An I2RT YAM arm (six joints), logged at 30 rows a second.
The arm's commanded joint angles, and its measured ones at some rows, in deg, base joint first. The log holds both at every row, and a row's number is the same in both.
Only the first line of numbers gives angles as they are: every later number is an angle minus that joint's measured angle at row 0.
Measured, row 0: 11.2, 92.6, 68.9, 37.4, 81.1, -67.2
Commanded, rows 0 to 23: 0.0, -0.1, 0.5, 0.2, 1.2, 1.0; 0.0, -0.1, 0.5, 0.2, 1.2, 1.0; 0.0, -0.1, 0.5, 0.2, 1.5, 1.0; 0.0, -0.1, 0.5, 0.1, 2.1, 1.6; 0.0, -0.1, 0.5, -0.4, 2.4, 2.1; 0.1, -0.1, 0.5, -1.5, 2.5, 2.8; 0.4, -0.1, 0.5, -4.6, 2.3, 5.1; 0.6, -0.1, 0.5, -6.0, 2.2, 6.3; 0.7, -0.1, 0.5, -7.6, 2.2, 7.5; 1.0, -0.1, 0.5, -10.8, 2.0, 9.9; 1.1, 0.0, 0.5, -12.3, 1.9, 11.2; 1.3, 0.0, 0.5, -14.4, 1.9, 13.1; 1.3, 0.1, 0.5, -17.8, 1.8, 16.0; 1.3, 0.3, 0.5, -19.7, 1.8, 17.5; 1.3, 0.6, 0.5, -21.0, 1.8, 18.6; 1.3, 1.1, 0.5, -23.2, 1.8, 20.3; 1.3, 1.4, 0.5, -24.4, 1.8, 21.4; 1.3, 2.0, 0.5, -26.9, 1.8, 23.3; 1.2, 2.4, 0.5, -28.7, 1.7, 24.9; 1.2, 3.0, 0.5, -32.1, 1.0, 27.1; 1.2, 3.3, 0.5, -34.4, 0.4, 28.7; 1.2, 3.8, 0.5, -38.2, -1.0, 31.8; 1.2, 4.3, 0.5, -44.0, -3.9, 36.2; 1.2, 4.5, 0.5, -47.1, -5.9, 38.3
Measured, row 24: 1.0, 3.4, 0.1, -39.9, -1.0, 26.3
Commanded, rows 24 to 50: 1.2, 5.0, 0.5, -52.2, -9.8, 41.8; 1.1, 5.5, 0.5, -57.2, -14.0, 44.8; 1.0, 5.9, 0.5, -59.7, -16.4, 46.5; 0.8, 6.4, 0.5, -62.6, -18.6, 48.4; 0.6, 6.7, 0.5, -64.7, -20.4, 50.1; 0.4, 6.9, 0.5, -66.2, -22.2, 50.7; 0.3, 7.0, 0.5, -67.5, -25.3, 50.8; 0.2, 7.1, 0.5, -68.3, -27.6, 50.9; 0.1, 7.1, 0.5, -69.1, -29.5, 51.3; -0.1, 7.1, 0.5, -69.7, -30.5, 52.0; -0.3, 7.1, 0.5, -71.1, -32.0, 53.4; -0.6, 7.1, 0.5, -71.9, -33.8, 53.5; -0.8, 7.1, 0.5, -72.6, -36.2, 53.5; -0.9, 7.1, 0.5, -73.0, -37.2, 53.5; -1.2, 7.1, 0.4, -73.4, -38.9, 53.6; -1.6, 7.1, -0.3, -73.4, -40.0, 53.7; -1.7, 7.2, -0.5, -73.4, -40.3, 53.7; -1.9, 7.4, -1.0, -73.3, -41.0, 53.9; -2.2, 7.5, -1.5, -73.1, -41.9, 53.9; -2.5, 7.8, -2.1, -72.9, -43.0, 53.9; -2.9, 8.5, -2.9, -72.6, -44.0, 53.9; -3.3, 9.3, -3.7, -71.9, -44.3, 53.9; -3.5, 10.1, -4.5, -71.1, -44.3, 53.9; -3.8, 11.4, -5.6, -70.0, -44.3, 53.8; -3.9, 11.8, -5.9, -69.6, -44.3, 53.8; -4.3, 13.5, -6.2, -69.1, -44.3, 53.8; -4.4, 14.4, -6.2, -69.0, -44.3, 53.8
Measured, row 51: -3.8, 11.7, -5.4, -69.5, -43.6, 52.7
